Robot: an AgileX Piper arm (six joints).
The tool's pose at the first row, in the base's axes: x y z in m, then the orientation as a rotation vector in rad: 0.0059 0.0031 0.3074 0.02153 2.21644 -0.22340
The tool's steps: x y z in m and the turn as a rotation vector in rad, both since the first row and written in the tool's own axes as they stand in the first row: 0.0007 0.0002 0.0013 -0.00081 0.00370 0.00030; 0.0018 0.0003 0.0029 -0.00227 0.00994 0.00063; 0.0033 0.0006 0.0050 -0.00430 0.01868 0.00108; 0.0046 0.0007 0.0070 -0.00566 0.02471 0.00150; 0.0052 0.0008 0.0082 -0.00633 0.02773 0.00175; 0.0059 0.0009 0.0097 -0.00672 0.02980 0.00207; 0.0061 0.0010 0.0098 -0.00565 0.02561 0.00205; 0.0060 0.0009 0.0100 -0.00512 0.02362 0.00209; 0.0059 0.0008 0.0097 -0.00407 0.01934 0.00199; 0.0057 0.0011 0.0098 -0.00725 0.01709 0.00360; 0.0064 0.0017 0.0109 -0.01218 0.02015 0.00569; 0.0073 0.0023 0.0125 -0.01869 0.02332 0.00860; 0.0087 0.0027 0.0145 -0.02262 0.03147 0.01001; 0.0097 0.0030 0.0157 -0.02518 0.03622 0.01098; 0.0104 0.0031 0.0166 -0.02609 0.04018 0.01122
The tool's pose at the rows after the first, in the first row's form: 0.0065 0.0030 0.3060 0.02185 2.22019 -0.22246; 0.0071 0.0028 0.3042 0.02214 2.22654 -0.22087; 0.0079 0.0026 0.3017 0.02254 2.23543 -0.21865; 0.0087 0.0023 0.2995 0.02297 2.24155 -0.21710; 0.0092 0.0022 0.2983 0.02323 2.24462 -0.21631; 0.0100 0.0020 0.2968 0.02361 2.24670 -0.21577; 0.0100 0.0020 0.2966 0.02369 2.24242 -0.21684; 0.0102 0.0019 0.2966 0.02379 2.24038 -0.21734; 0.0100 0.0019 0.2969 0.02376 2.23601 -0.21843; 0.0102 0.0022 0.2969 0.02354 2.23401 -0.21392; 0.0107 0.0025 0.2956 0.02351 2.23745 -0.20737; 0.0115 0.0028 0.2939 0.02353 2.24108 -0.19860; 0.0122 0.0028 0.2915 0.02389 2.24950 -0.19366; 0.0126 0.0028 0.2899 0.02412 2.25442 -0.19039; 0.0129 0.0027 0.2888 0.02435 2.25843 -0.18934
